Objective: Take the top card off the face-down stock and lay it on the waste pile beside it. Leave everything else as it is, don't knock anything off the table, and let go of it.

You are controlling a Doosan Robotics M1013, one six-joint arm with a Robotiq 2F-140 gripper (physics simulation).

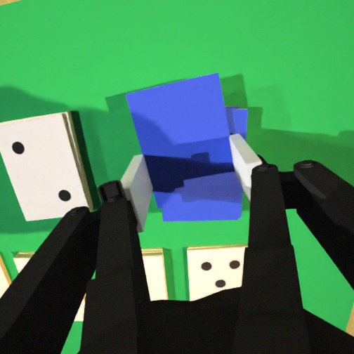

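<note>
The top blue card (175,117) lies turned slightly askew over the face-down stock (210,202), whose blue cards show at its right and below it. My gripper (189,161) is shut on the top card, with one pale fingertip against its left edge and the other against its right edge. A dark shadow crosses the blue cards between the fingers. Whether the card is raised off the stock I cannot tell. The waste pile (42,167) is a face-up stack left of the stock and apart from it, with two black dots on its top card.
Below the stock, nearer my gripper's body, a row of face-up cards lies on the green mat (295,60). A card with three dots (200,282) and another pale card (155,275) are partly hidden by the fingers. A tan edge shows at the lower right corner.
</note>
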